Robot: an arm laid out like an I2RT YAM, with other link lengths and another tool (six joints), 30 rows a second.
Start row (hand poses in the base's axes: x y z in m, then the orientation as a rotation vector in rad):
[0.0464, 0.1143, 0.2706, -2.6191, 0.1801, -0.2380]
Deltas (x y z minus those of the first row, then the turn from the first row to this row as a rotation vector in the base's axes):
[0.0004, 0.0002, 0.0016, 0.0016, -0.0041, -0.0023]
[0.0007, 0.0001, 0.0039, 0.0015, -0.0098, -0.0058]
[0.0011, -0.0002, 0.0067, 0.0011, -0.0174, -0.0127]
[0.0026, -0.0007, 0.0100, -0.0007, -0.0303, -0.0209]
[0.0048, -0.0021, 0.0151, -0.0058, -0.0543, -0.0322]
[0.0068, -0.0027, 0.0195, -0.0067, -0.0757, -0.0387]
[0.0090, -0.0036, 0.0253, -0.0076, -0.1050, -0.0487]
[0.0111, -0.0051, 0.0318, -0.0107, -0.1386, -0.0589]
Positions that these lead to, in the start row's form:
[0.0468, 0.1145, 0.2722, -2.6168, 0.1818, -0.2439]
[0.0471, 0.1144, 0.2745, -2.6158, 0.1845, -0.2526]
[0.0475, 0.1141, 0.2773, -2.6146, 0.1909, -0.2649]
[0.0490, 0.1136, 0.2806, -2.6138, 0.1971, -0.2849]
[0.0512, 0.1122, 0.2857, -2.6138, 0.2033, -0.3209]
[0.0532, 0.1116, 0.2901, -2.6101, 0.2043, -0.3511]
[0.0554, 0.1107, 0.2959, -2.6041, 0.2072, -0.3928]
[0.0575, 0.1092, 0.3024, -2.5987, 0.2086, -0.4405]

